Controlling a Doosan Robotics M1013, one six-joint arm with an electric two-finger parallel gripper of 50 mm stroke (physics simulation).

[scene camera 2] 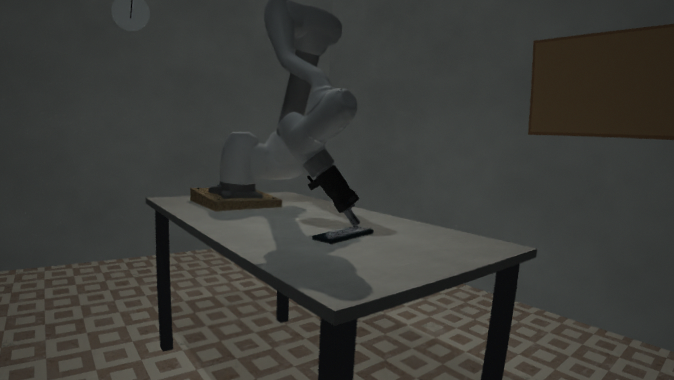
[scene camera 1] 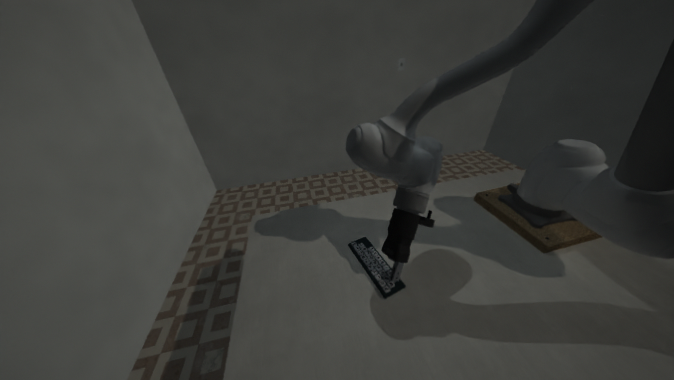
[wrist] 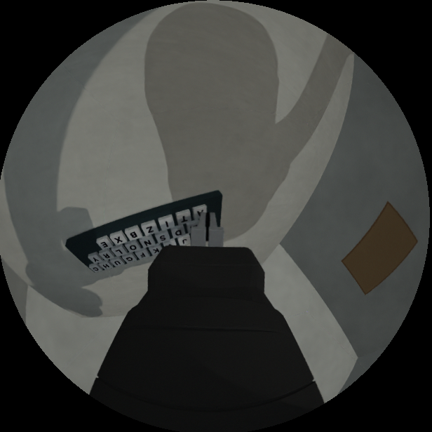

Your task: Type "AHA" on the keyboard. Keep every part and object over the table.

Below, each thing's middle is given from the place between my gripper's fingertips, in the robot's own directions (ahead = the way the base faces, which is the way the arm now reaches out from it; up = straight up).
Scene:
I see the keyboard [scene camera 1: 377,268] 8 cm to the right of my hand, 4 cm ahead of it and 2 cm below it.

